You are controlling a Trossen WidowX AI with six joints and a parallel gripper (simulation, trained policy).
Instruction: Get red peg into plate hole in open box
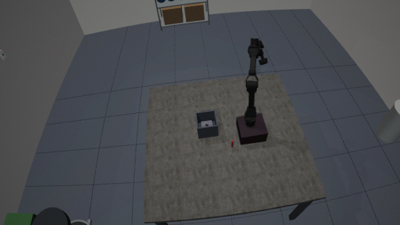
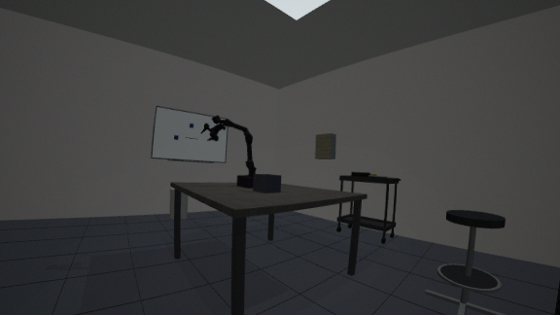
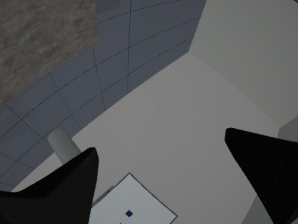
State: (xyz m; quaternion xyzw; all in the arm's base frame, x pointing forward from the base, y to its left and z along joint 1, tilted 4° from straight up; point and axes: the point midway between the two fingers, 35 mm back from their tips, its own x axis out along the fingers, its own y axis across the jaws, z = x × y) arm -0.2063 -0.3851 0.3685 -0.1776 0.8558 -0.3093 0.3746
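The red peg is 380 mm ahead of my gripper tip, 530 mm to the left of it and 400 mm below it. The rest, counted from my gripper tip: light plate: 540 mm ahead, 330 mm to the left, 400 mm below.
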